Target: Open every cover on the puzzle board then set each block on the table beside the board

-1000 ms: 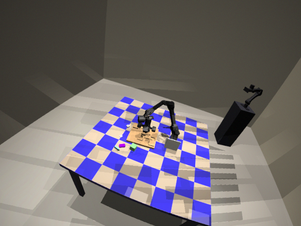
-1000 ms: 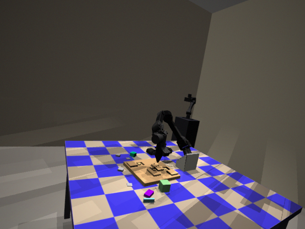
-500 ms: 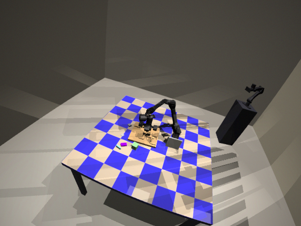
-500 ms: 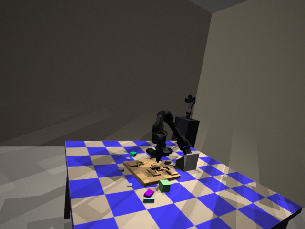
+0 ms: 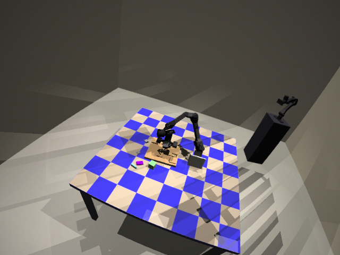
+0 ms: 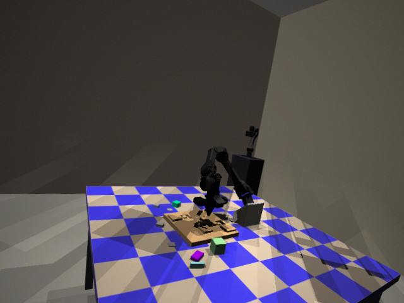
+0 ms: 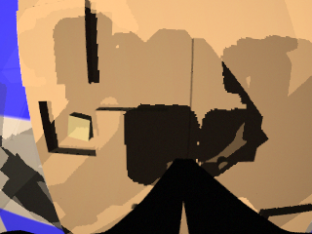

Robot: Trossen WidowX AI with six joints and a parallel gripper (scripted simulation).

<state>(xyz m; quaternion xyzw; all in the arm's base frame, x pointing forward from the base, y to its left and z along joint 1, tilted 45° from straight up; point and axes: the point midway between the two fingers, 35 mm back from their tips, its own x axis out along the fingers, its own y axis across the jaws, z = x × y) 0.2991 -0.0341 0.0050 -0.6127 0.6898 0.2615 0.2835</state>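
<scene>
Right now my gripper tip is 1 cm short of the tan puzzle board, 3 cm to the left of it and 6 cm above it. The rest, counted from my gripper tip: dark green block 1 cm behind, 31 cm to the right, 6 cm below; green cube 8 cm ahead, 18 cm to the left, 5 cm below; purple block 19 cm ahead, 17 cm to the left, 7 cm below.
</scene>
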